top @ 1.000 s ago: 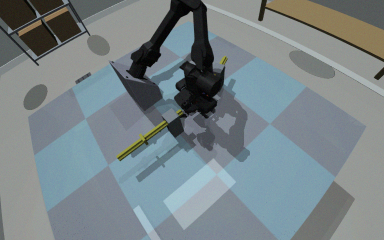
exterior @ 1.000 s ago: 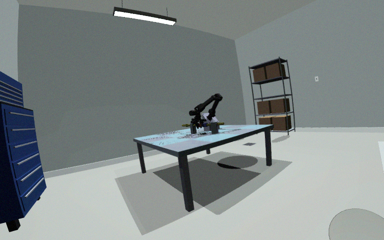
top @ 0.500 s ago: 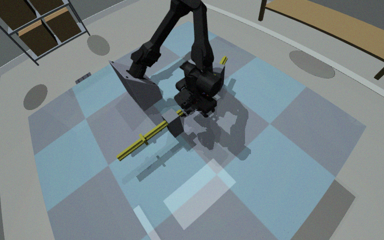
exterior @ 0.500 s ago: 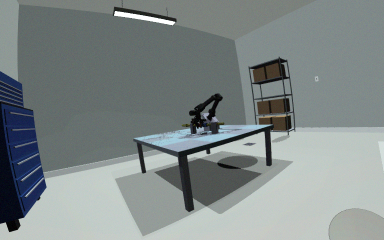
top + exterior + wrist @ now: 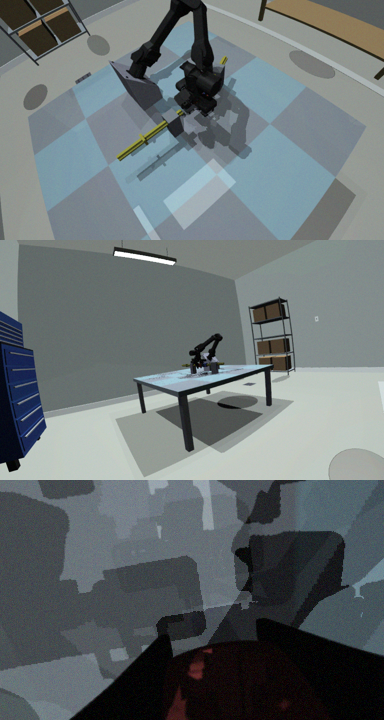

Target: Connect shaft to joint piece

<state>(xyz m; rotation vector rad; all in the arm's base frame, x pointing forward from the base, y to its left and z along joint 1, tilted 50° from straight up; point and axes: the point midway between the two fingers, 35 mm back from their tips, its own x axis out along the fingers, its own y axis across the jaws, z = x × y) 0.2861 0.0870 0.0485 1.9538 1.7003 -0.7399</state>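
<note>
Now: gripper tip 40 mm below the dark red joint piece and 20 mm to the right of it.
</note>
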